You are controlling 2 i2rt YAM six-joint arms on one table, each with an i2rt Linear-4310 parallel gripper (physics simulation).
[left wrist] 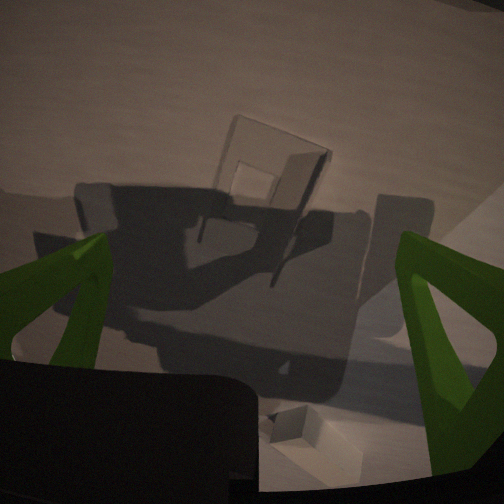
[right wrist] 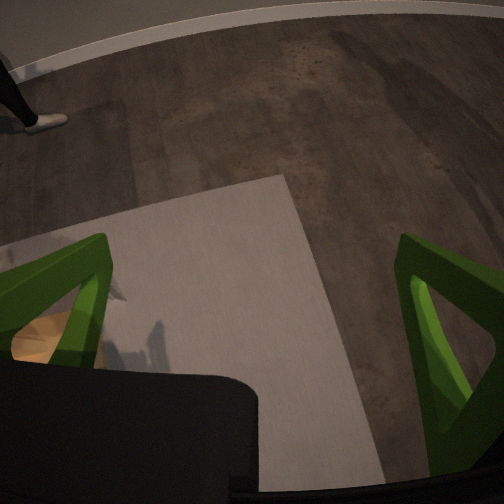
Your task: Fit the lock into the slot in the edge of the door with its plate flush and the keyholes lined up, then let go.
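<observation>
In the left wrist view the lock point(left wrist: 272, 167), a pale grey boxy piece with a flat plate along one side, lies on the grey table beyond my fingers. My left gripper point(left wrist: 252, 240) is open and empty, above and short of the lock, with dark arm shadows across the table between them. In the right wrist view my right gripper point(right wrist: 252, 240) is open and empty over the table's corner. A tan piece of the door point(right wrist: 37, 340) shows through the left finger at the lower left; the rest of it is hidden. The slot is not in view.
A small grey block with a hollow point(left wrist: 300, 430) sits near the bottom of the left wrist view. In the right wrist view the table's edge point(right wrist: 320, 310) runs diagonally, with dark wood floor point(right wrist: 350, 125) beyond it and a stand's foot point(right wrist: 45, 121) at the far left.
</observation>
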